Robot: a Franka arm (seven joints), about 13 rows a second.
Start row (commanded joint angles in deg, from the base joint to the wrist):
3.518 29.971 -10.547 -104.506 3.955 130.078 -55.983
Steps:
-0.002 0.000 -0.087 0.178 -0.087 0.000 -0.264
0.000 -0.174 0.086 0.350 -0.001 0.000 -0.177
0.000 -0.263 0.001 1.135 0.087 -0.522 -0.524
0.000 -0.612 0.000 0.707 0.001 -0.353 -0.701
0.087 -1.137 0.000 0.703 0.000 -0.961 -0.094
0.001 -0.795 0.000 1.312 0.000 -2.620 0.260
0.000 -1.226 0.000 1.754 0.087 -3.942 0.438
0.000 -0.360 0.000 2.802 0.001 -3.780 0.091
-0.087 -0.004 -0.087 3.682 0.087 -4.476 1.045
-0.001 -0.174 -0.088 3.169 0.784 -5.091 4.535
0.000 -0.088 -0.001 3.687 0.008 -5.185 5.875
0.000 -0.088 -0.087 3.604 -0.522 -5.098 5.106
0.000 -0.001 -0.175 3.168 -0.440 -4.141 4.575
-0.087 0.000 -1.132 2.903 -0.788 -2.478 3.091
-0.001 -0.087 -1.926 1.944 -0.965 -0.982 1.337
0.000 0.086 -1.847 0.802 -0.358 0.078 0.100
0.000 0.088 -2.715 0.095 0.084 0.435 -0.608
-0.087 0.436 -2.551 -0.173 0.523 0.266 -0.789
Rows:
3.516 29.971 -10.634 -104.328 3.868 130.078 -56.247
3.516 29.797 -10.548 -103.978 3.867 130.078 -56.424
3.516 29.534 -10.547 -102.843 3.954 129.556 -56.948
3.516 28.922 -10.547 -102.136 3.955 129.203 -57.649
3.603 27.785 -10.547 -101.433 3.955 128.242 -57.743
3.604 26.990 -10.547 -100.121 3.955 125.622 -57.483
3.604 25.764 -10.547 -98.367 4.042 121.680 -57.045
3.604 25.404 -10.547 -95.565 4.043 117.900 -56.954
3.517 25.400 -10.634 -91.883 4.130 113.424 -55.909
3.516 25.226 -10.722 -88.714 4.914 108.333 -51.374
3.516 25.138 -10.723 -85.027 4.922 103.148 -45.499
3.516 25.050 -10.810 -81.423 4.400 98.050 -40.393
3.516 25.049 -10.985 -78.255 3.960 93.909 -35.818
3.429 25.049 -12.117 -75.352 3.172 91.431 -32.727
3.428 24.962 -14.043 -73.408 2.207 90.449 -31.390
3.428 25.048 -15.890 -72.606 1.849 90.527 -31.290
3.428 25.136 -18.605 -72.511 1.933 90.962 -31.898
3.341 25.572 -21.156 -72.684 2.456 91.228 -32.687

